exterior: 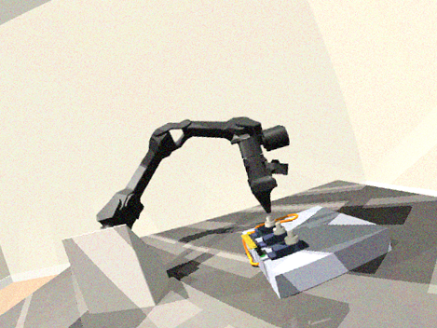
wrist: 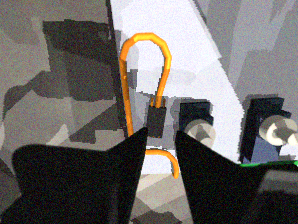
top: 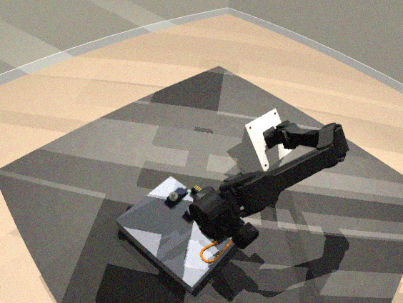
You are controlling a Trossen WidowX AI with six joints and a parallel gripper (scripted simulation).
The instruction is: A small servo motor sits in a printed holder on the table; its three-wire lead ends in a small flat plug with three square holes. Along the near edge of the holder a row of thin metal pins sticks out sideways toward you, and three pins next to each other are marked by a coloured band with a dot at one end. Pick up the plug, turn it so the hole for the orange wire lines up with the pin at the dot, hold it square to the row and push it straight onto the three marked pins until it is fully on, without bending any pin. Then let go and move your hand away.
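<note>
Right now my gripper tip is 100 mm to the left of the printed holder, 100 mm short of it and 70 mm above it.
</note>
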